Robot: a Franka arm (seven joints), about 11 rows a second.
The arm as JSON. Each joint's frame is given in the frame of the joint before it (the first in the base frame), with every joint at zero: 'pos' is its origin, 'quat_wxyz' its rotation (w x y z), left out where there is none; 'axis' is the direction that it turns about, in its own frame. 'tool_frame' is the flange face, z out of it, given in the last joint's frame.
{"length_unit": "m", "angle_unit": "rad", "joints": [
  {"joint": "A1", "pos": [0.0, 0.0, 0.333], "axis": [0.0, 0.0, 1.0]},
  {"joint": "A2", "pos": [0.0, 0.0, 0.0], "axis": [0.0, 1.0, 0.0]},
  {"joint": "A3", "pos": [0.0, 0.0, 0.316], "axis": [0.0, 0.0, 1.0]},
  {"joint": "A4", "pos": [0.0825, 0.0, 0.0], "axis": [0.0, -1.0, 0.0]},
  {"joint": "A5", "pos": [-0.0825, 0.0, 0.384], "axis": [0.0, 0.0, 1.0]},
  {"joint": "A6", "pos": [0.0, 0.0, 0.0], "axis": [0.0, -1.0, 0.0]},
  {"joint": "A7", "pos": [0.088, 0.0, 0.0], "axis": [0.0, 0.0, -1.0]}
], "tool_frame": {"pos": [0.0, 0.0, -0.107], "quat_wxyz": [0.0, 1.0, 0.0, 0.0]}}
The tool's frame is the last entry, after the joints.
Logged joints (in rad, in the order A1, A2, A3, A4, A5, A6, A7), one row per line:
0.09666 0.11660 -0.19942 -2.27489 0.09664 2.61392 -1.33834
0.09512 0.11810 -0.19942 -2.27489 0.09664 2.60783 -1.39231
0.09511 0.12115 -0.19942 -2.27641 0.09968 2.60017 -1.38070
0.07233 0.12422 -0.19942 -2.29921 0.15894 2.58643 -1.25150
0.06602 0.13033 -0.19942 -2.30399 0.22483 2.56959 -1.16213
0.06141 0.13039 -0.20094 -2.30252 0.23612 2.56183 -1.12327
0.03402 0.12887 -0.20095 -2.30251 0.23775 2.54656 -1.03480
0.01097 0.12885 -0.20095 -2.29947 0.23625 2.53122 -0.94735
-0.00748 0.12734 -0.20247 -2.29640 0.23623 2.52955 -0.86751
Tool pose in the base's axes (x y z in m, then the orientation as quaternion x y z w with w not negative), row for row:
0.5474 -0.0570 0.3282 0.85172 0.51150 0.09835 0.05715
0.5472 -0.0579 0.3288 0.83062 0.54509 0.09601 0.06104
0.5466 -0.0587 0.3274 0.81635 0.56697 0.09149 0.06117
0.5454 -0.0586 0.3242 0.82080 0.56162 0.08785 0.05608
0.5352 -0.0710 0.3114 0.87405 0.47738 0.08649 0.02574
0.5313 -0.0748 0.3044 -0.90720 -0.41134 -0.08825 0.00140
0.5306 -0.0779 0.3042 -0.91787 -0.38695 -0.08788 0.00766
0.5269 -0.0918 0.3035 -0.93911 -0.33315 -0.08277 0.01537
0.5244 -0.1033 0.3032 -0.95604 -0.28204 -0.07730 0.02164
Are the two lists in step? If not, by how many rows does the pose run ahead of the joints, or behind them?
The pose runs 1 row behind the joints: the pose in row i belongs to the joints in row i - 1.
